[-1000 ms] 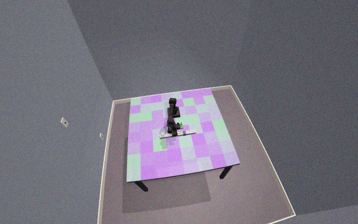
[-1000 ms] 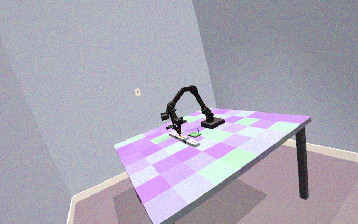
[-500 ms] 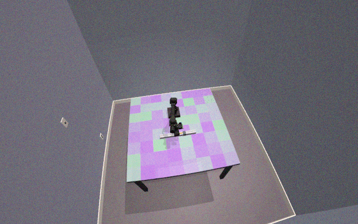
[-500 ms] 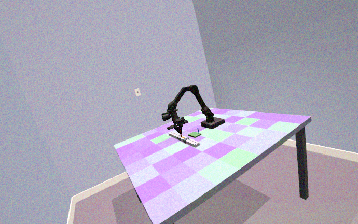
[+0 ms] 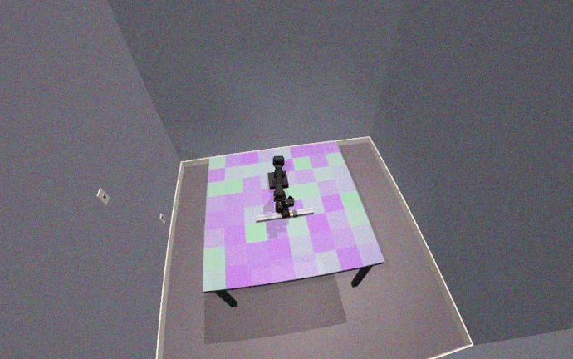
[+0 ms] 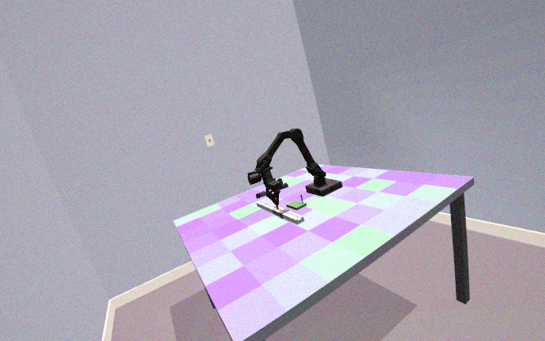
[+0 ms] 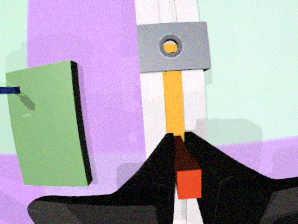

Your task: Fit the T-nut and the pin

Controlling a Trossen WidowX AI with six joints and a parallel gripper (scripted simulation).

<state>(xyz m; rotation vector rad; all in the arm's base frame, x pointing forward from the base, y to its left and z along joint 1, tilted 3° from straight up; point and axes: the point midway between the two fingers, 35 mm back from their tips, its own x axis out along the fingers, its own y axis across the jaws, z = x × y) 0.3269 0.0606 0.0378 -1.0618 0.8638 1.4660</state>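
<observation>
The blue pin is 140 mm behind my gripper tip, 30 mm below it and 20 mm to the left of it. Also, from my gripper tip: green tray: 130 mm behind, 40 mm below.
</observation>
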